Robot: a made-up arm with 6 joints. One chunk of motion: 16 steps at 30 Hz.
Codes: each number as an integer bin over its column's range. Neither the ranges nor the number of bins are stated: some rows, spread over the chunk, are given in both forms.
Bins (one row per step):
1: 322 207 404 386 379 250
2: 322 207 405 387 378 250
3: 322 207 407 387 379 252
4: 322 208 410 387 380 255
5: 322 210 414 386 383 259
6: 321 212 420 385 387 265
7: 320 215 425 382 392 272
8: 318 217 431 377 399 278
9: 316 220 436 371 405 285
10: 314 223 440 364 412 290
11: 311 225 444 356 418 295
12: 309 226 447 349 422 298
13: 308 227 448 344 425 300
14: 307 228 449 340 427 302
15: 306 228 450 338 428 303
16: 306 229 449 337 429 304
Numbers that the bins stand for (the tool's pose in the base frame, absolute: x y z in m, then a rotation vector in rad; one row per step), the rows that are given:
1: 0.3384 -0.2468 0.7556 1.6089 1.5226 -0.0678
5: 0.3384 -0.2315 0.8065 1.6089 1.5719 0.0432
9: 0.3078 -0.1806 0.9184 1.4240 1.8432 0.3637
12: 0.2722 -0.1501 0.9744 1.1527 2.0527 0.5240
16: 0.2569 -0.1348 0.9845 1.0048 2.1390 0.5979
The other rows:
2: 0.3384 -0.2468 0.7607 1.6212 1.5103 -0.0678
3: 0.3384 -0.2468 0.7708 1.6212 1.5226 -0.0432
4: 0.3384 -0.2417 0.7861 1.6212 1.5349 -0.0062
6: 0.3333 -0.2213 0.8370 1.5966 1.6212 0.1171
7: 0.3282 -0.2061 0.8624 1.5596 1.6829 0.2034
8: 0.3180 -0.1959 0.8930 1.4979 1.7692 0.2774
10: 0.2977 -0.1654 0.9387 1.3377 1.9295 0.4253
11: 0.2824 -0.1552 0.9591 1.2390 2.0034 0.4870
13: 0.2671 -0.1450 0.9795 1.0911 2.0897 0.5486
14: 0.2620 -0.1399 0.9845 1.0418 2.1144 0.5733
15: 0.2569 -0.1399 0.9896 1.0171 2.1267 0.5856

